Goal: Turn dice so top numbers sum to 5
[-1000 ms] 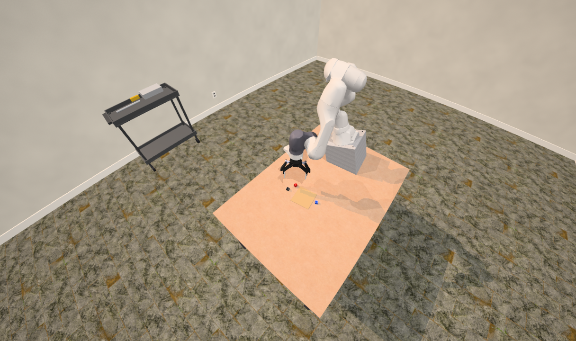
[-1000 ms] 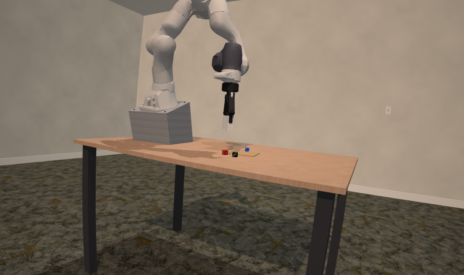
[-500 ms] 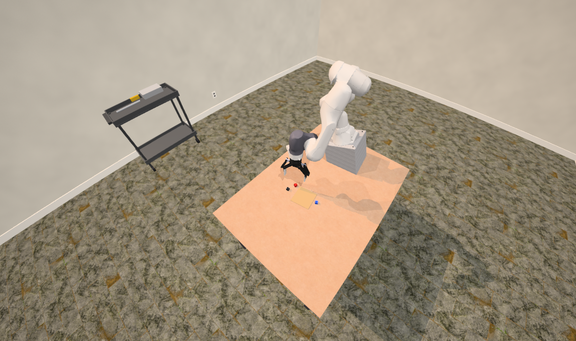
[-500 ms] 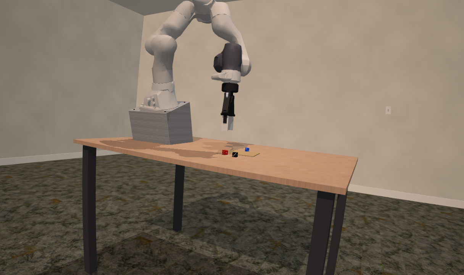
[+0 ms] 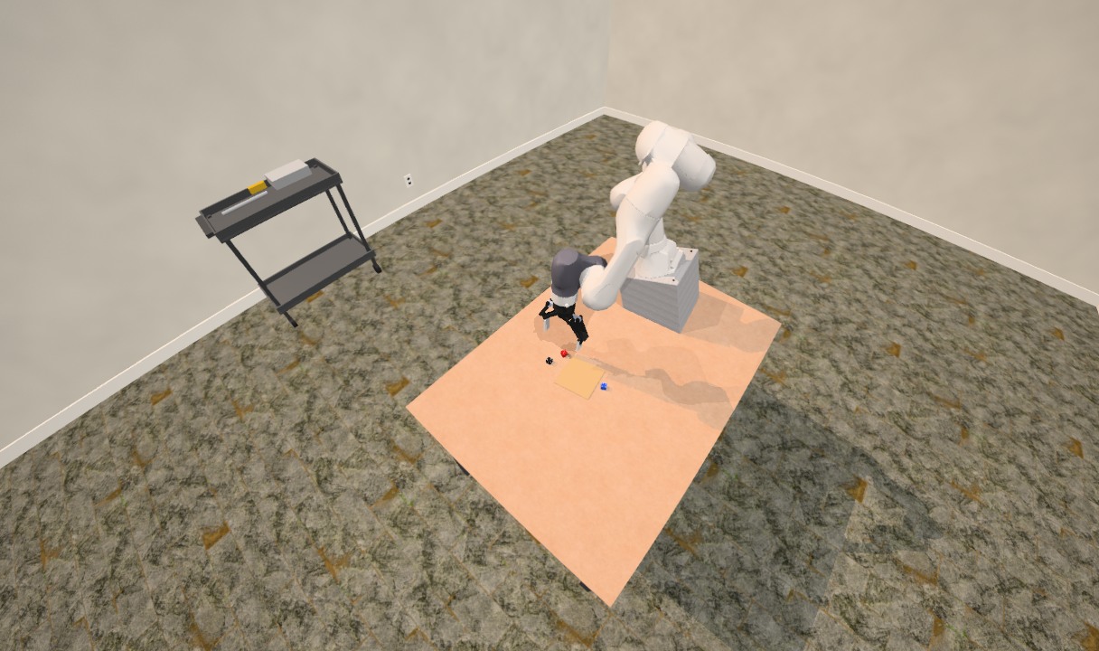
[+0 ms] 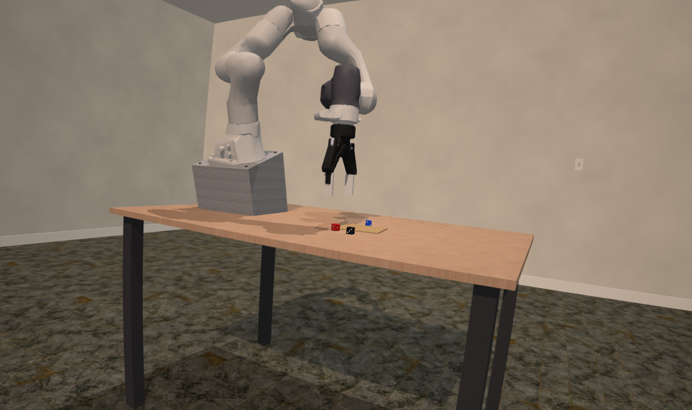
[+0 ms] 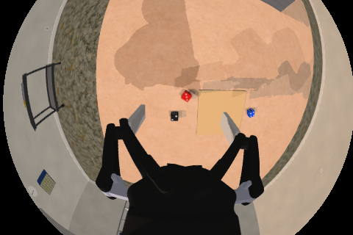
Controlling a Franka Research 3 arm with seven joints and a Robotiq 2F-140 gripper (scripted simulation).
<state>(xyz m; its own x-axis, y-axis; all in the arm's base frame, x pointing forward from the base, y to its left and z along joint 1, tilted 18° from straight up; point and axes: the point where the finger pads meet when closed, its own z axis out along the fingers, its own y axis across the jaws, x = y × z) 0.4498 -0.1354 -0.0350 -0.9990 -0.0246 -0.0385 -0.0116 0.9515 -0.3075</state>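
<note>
My hand is 110 mm above the red die, 10 mm to the right of it and 10 mm past it. From my hand the other things lie so: blue die (210 mm to the left, 110 mm below, 20 mm ahead); black die (110 mm below, 60 mm ahead, 20 mm to the right); tan mat (120 mm below, 110 mm to the left, 40 mm ahead).
</note>
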